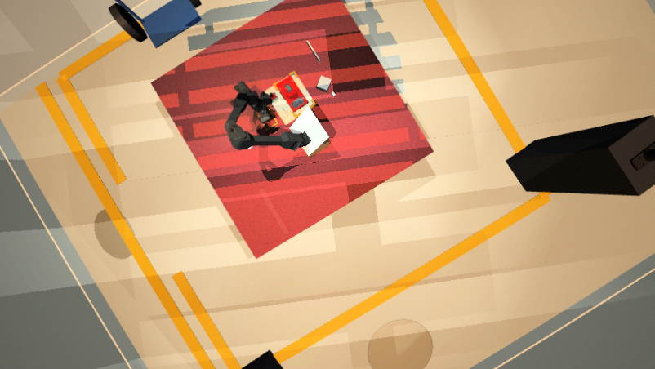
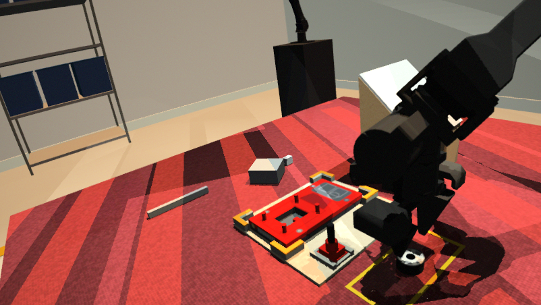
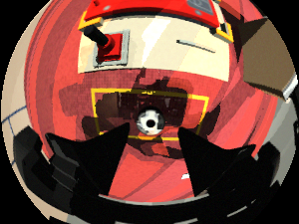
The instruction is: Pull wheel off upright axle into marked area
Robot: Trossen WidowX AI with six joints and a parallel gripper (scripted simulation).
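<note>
Right now the dark wheel is 3 cm below my gripper tip. The rest, counted from my gripper tip: grey bar: 47 cm to the right, 15 cm ahead, 3 cm below; then grey block: 40 cm to the right, 6 cm behind, 2 cm below.
</note>
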